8 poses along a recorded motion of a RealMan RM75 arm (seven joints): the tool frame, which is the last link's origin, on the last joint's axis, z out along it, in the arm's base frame.
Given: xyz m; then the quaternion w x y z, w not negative.
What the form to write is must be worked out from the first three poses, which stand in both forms.
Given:
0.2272 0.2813 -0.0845 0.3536 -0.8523 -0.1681 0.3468
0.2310 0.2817 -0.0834 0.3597 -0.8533 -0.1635 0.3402
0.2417 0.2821 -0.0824 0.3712 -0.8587 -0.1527 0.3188
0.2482 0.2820 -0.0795 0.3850 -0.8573 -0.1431 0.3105
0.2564 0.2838 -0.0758 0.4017 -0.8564 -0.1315 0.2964
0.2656 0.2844 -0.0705 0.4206 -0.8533 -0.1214 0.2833
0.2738 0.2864 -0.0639 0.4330 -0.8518 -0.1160 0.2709
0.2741 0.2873 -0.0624 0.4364 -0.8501 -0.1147 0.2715
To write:
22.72 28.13 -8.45 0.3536 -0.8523 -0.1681 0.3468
23.10 28.17 -8.34 0.3597 -0.8533 -0.1635 0.3402
24.17 28.21 -8.24 0.3712 -0.8587 -0.1527 0.3188
24.82 28.20 -7.95 0.3850 -0.8573 -0.1431 0.3105
25.64 28.38 -7.58 0.4017 -0.8564 -0.1315 0.2964
26.56 28.44 -7.05 0.4206 -0.8533 -0.1214 0.2833
27.38 28.64 -6.39 0.4330 -0.8518 -0.1160 0.2709
27.41 28.73 -6.24 0.4364 -0.8501 -0.1147 0.2715

